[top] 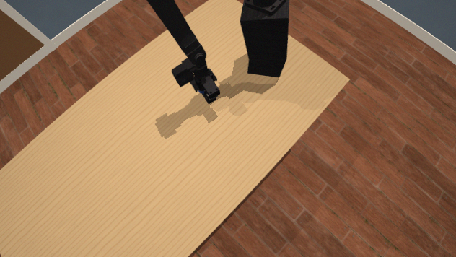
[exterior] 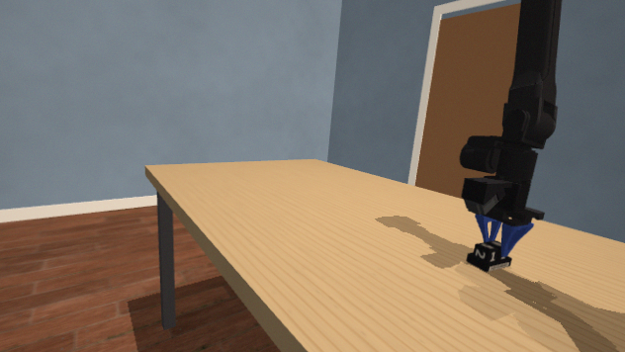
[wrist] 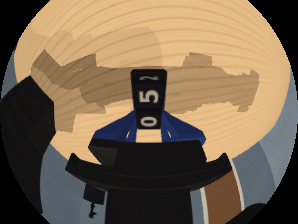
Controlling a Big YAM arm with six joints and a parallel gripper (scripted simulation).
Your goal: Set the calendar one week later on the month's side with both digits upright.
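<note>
My hand is right at the black date cube. From my hand the other things lie so: black tray (20 mm to the left, 20 mm below); black cube (10 mm ahead, 30 mm to the left).
</note>
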